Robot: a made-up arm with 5 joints. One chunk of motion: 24 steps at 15 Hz.
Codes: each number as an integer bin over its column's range. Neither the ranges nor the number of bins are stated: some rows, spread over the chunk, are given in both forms.
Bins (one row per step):
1: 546 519 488 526 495 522
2: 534 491 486 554 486 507
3: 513 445 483 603 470 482
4: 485 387 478 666 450 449
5: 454 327 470 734 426 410
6: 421 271 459 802 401 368
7: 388 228 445 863 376 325
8: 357 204 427 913 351 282
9: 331 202 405 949 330 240
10: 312 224 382 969 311 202
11: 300 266 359 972 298 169
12: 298 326 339 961 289 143
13: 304 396 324 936 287 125
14: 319 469 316 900 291 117
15: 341 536 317 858 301 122
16: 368 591 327 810 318 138
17: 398 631 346 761 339 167
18: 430 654 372 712 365 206
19: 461 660 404 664 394 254
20: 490 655 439 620 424 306
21: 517 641 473 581 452 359
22: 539 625 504 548 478 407
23: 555 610 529 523 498 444
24: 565 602 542 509 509 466
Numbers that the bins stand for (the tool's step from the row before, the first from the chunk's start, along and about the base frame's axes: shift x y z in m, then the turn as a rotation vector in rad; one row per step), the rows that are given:
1: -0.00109 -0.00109 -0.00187 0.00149 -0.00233 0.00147
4: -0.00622 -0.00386 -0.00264 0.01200 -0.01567 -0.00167
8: -0.01698 -0.00771 -0.00652 0.03054 -0.04500 -0.00886
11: -0.02177 -0.00641 -0.01169 0.03497 -0.06070 -0.01373
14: -0.02018 -0.00214 -0.01496 0.02957 -0.06278 -0.01596
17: -0.01353 0.00126 -0.01268 0.01913 -0.04856 -0.01381
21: -0.00353 0.00147 -0.00302 0.00562 -0.01507 -0.00555
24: 0.00051 0.00065 0.00223 0.00021 0.00181 -0.00094
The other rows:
2: -0.00210 -0.00168 -0.00203 0.00359 -0.00500 0.00082
3: -0.00386 -0.00265 -0.00226 0.00727 -0.00974 -0.00025
5: -0.00883 -0.00513 -0.00324 0.01711 -0.02278 -0.00335
6: -0.01160 -0.00630 -0.00408 0.02221 -0.03019 -0.00516
7: -0.01438 -0.00721 -0.00515 0.02679 -0.03759 -0.00701
9: -0.01917 -0.00775 -0.00819 0.03325 -0.05122 -0.01067
10: -0.02077 -0.00729 -0.00994 0.03475 -0.05685 -0.01231
12: -0.02194 -0.00515 -0.01321 0.03415 -0.06337 -0.01484
13: -0.02144 -0.00368 -0.01435 0.03227 -0.06396 -0.01562
15: -0.01833 -0.00073 -0.01488 0.02641 -0.05981 -0.01575
16: -0.01606 0.00042 -0.01412 0.02281 -0.05478 -0.01506
18: -0.01084 0.00175 -0.01070 0.01545 -0.04085 -0.01213
19: -0.00824 0.00187 -0.00827 0.01185 -0.03226 -0.01007
20: -0.00580 0.00177 -0.00560 0.00855 -0.02337 -0.00783
22: -0.00168 0.00114 -0.00066 0.00314 -0.00737 -0.00348
23: -0.00033 0.00082 0.00124 0.00126 -0.00144 -0.00189

